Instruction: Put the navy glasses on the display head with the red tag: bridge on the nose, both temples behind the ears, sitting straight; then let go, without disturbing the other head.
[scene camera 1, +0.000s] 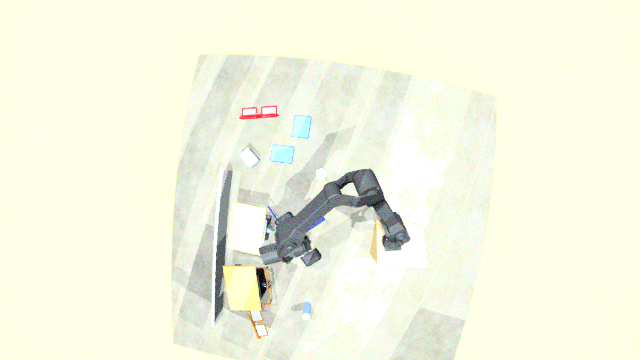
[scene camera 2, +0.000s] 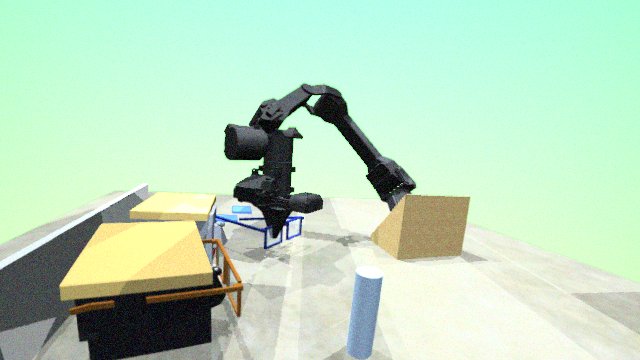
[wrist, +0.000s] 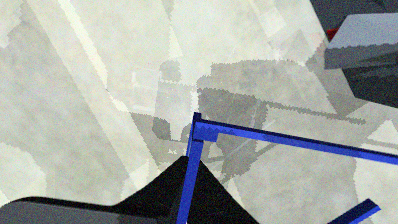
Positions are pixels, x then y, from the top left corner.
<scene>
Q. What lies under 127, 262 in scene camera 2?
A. A display head.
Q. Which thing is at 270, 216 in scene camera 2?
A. My gripper.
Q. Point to a low white wall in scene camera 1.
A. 224, 187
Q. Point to my gripper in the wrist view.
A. At 189, 163
</scene>
